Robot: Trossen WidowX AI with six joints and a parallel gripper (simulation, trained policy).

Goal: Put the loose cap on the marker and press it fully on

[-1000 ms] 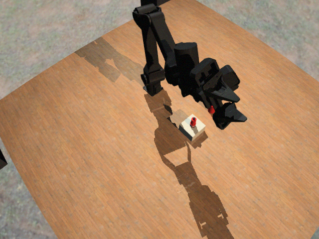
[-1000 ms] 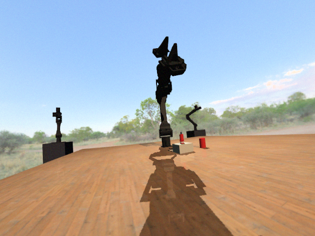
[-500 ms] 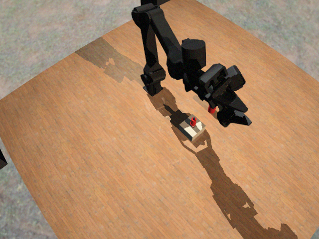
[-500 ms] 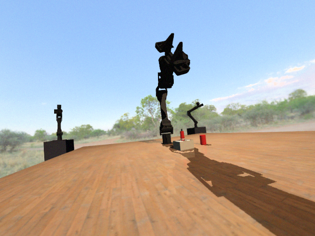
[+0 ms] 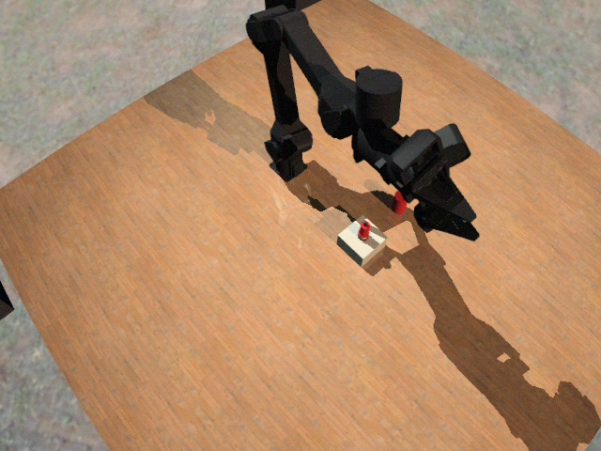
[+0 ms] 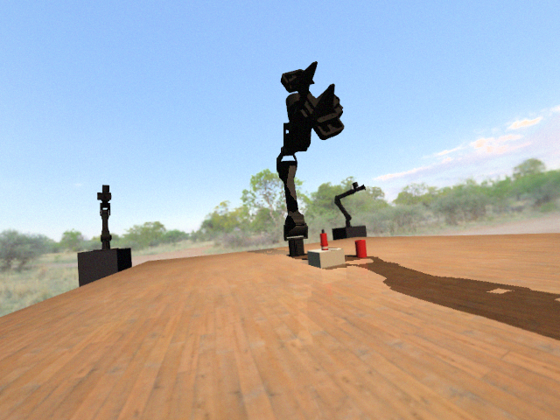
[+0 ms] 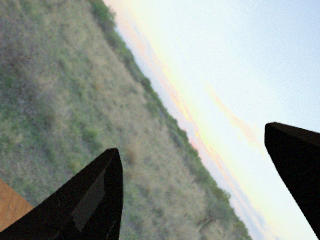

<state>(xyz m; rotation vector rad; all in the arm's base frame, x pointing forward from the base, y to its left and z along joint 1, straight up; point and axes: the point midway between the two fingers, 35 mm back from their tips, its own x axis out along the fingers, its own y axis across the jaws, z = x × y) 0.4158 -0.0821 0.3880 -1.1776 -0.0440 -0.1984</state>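
The red cap is 20 cm behind my gripper tip, 19 cm to the left of it and 37 cm below it. From my gripper tip the other things lie so: pale holder block: 20 cm behind, 6 cm to the left, 37 cm below.
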